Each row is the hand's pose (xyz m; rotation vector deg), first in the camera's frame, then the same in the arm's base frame.
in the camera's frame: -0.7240 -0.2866 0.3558 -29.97 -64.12 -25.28
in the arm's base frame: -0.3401 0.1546 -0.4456 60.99 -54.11 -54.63
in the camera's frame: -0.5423 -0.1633 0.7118 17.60 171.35 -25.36
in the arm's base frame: -0.2607 -0.1988 -0.2363 -1.81 129.49 93.64
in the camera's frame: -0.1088 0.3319 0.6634 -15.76 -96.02 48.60
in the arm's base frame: -0.0996 -0.1326 0.4002 51.76 -133.10 -23.79
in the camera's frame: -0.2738 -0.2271 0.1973 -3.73 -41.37 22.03
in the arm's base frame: 0.0430 0.2979 -0.1926 80.93 -73.70 3.70
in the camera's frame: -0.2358 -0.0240 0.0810 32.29 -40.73 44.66
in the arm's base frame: -0.0080 0.4271 -0.0004 109.54 -91.18 31.82
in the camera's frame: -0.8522 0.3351 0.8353 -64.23 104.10 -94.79
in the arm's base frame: -0.7722 -0.2724 0.0681 -16.43 99.74 -4.04
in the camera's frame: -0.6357 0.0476 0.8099 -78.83 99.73 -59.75
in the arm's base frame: -0.4470 -0.2772 -0.0880 -21.33 74.21 13.79
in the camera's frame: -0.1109 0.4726 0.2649 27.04 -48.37 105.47
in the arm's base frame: -0.1375 0.2749 0.5057 66.83 -143.31 73.03
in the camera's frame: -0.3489 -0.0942 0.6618 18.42 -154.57 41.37
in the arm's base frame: -0.1174 -0.1521 -0.0882 -45.57 138.59 65.73
